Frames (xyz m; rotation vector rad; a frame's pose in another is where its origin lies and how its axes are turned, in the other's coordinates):
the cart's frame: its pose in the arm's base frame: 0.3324 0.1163 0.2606 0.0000 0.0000 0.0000
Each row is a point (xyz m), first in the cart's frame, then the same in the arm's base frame.
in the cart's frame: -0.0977 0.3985 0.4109
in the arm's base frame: 0.2347 0.5148 0.6715
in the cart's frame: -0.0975 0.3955 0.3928
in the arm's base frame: 0.2349 0.5118 0.6534
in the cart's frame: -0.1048 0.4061 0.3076
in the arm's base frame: 0.2276 0.5224 0.5682
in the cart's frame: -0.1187 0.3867 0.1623
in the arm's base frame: 0.2137 0.5030 0.4229
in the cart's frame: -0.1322 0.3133 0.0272
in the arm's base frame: 0.2002 0.4296 0.2878
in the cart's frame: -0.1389 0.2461 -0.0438
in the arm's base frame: 0.1935 0.3624 0.2168
